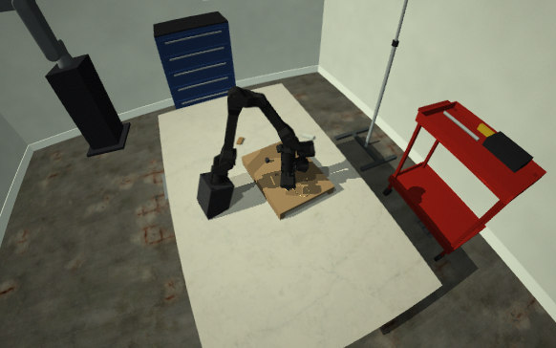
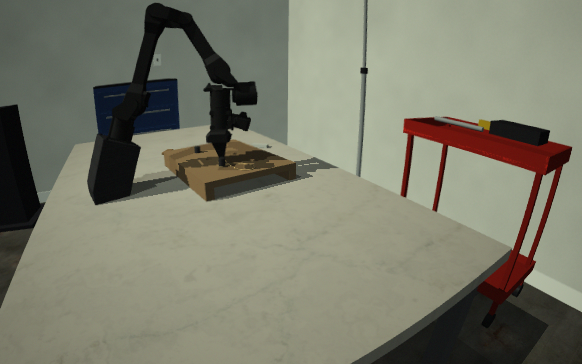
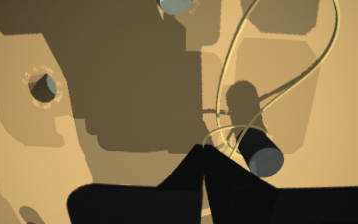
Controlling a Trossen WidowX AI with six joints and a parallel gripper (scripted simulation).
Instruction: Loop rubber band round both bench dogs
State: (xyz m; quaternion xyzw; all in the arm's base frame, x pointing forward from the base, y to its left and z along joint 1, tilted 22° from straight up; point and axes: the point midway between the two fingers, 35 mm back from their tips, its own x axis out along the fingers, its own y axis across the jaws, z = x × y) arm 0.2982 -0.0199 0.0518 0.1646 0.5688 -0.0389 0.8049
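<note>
Right now my hand is 7 cm to the right of the wooden board, 6 cm above it and 1 cm short of it. From my hand the other things lie so: rubber band 33 cm to the left, 21 cm ahead, 9 cm below.
</note>
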